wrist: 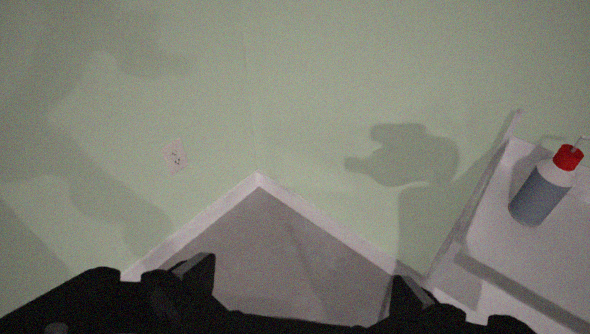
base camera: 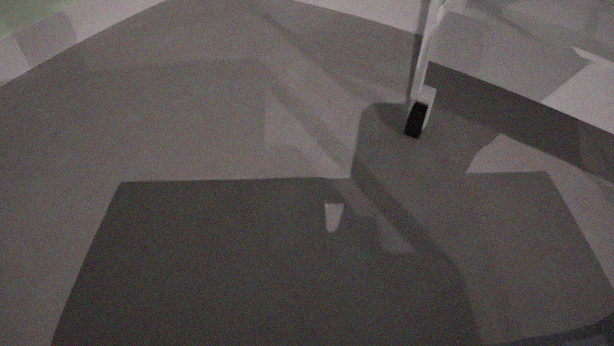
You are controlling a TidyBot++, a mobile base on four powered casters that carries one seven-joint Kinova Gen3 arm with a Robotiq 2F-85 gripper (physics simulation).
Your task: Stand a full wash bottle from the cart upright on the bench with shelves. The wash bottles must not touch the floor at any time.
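Places are measured from the arm's base along level axes (x ahead, y left, z up), in metres.
Pixels of known places: gripper, between the fingertips: (wrist: 301,285).
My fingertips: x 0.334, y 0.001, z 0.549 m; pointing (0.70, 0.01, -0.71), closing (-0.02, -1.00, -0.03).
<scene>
For each thing: its middle in the pictures, then the offset to it from my fingertips. Level surfaces: height alone.
- wash bottle, middle of its body: (wrist: 556,177) 0.291 m ahead, 0.380 m right, 0.196 m down
- wall socket, middle of its body: (wrist: 175,157) 0.638 m ahead, 0.444 m left, 0.545 m down
- grey floor, height of its surface: 0.945 m down
A wash bottle (wrist: 541,192) with a red cap and a blue-grey lower body stands upright on the white top of the cart (wrist: 525,250) at the right of the wrist view. My gripper (wrist: 301,285) is open, with its two black fingertips wide apart at the bottom of the wrist view and no object between them. The bottle is to the right of the gripper and apart from it. In the base camera view one leg of the cart (base camera: 423,60) and its black caster show at the upper right. The bench with shelves does not show in either view.
A green wall (wrist: 300,75) with a white baseboard (wrist: 320,217) forms a corner ahead in the wrist view. A wall socket (wrist: 175,156) is on the left part of the wall. Shadows fall on the grey floor (base camera: 200,125) and on the wall.
</scene>
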